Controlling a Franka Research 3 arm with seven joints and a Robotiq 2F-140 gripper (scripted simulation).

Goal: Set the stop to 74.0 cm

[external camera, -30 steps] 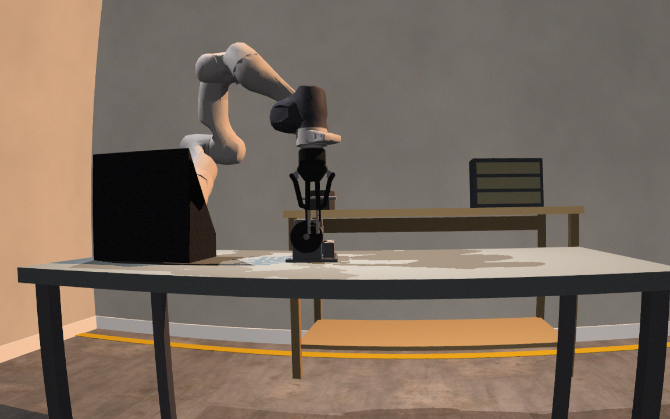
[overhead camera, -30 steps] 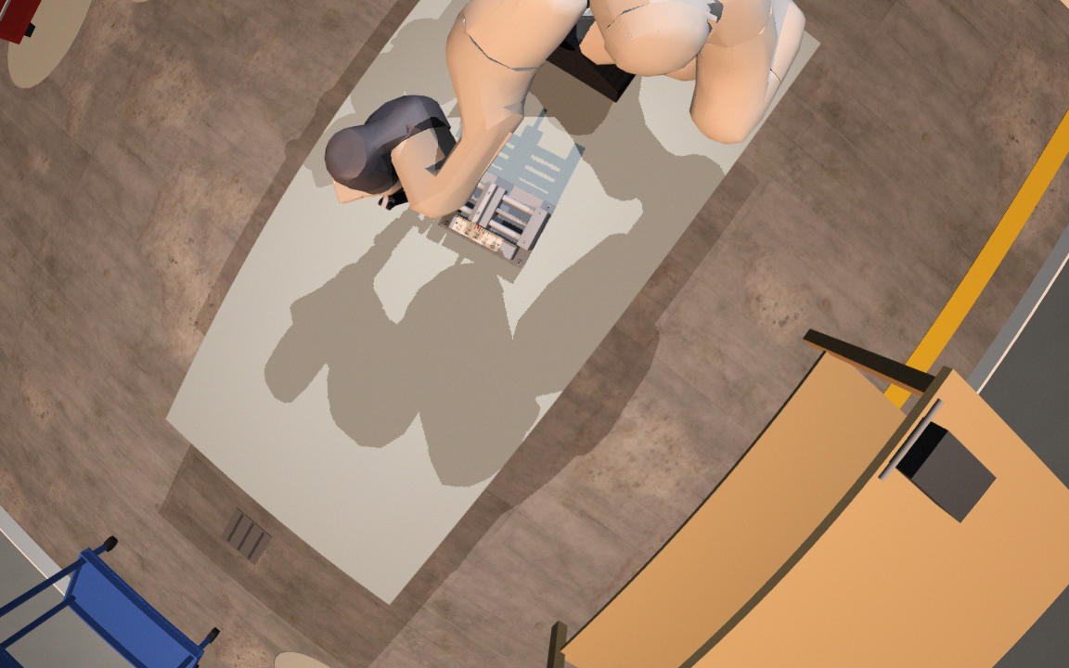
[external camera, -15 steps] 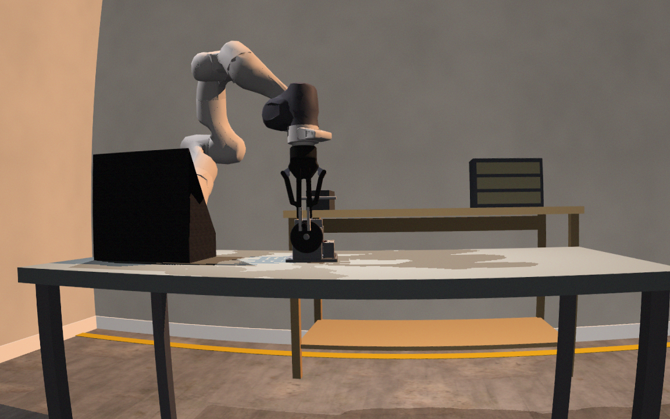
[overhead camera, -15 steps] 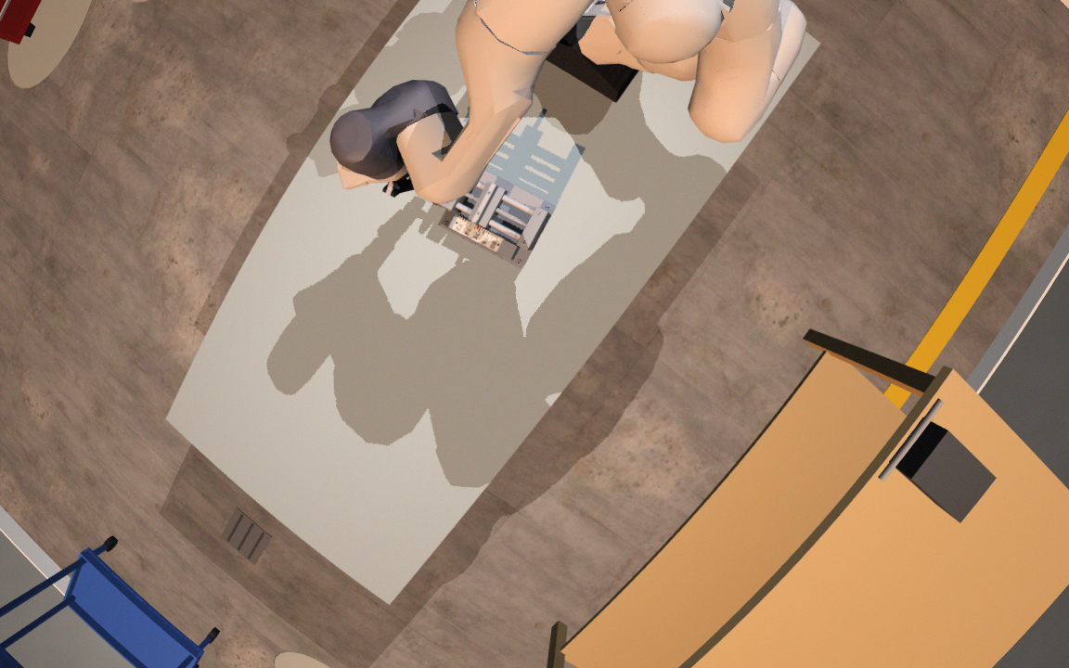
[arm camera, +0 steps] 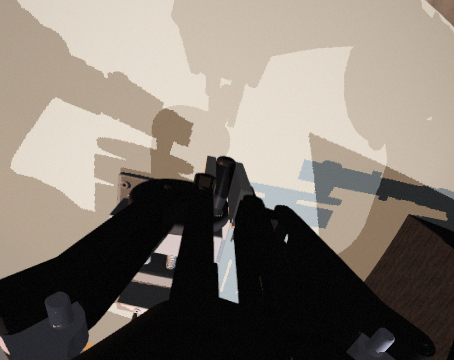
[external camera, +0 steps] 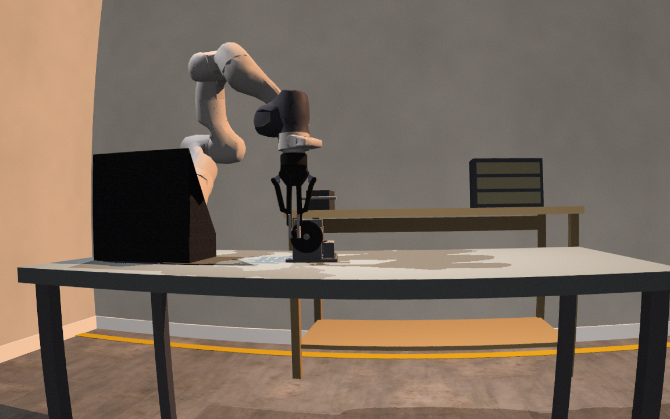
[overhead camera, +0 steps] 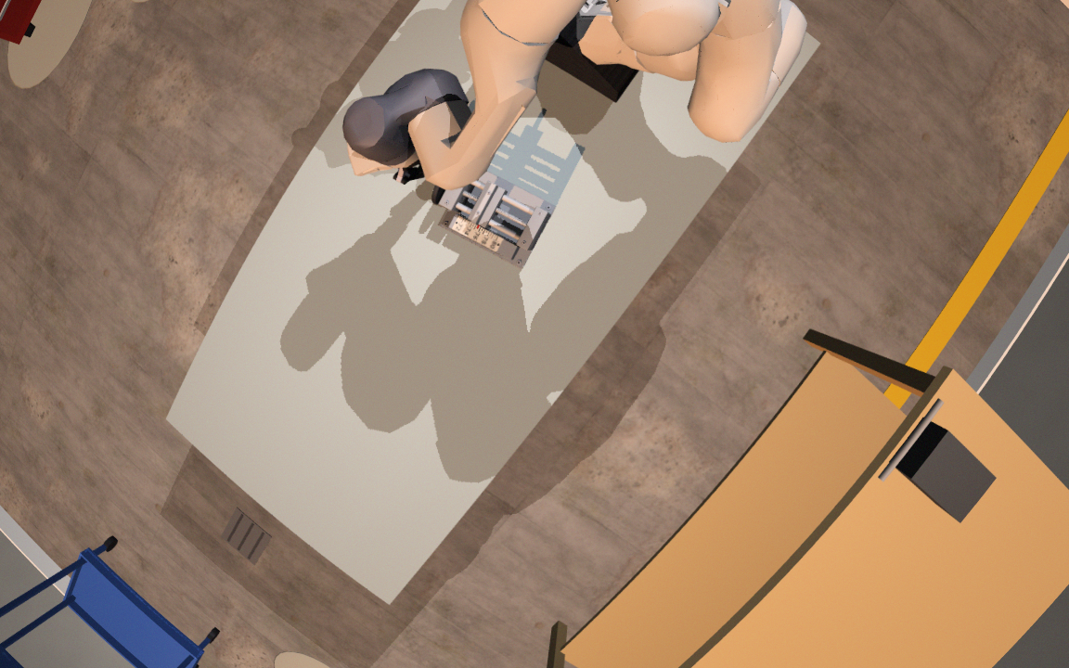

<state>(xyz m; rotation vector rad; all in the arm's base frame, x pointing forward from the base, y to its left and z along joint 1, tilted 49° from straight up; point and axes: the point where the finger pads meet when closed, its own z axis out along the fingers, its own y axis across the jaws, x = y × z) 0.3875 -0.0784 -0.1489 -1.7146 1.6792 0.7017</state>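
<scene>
The black handwheel is 10 mm ahead of my hand, 20 mm to the left of it and 20 mm below it.
</scene>
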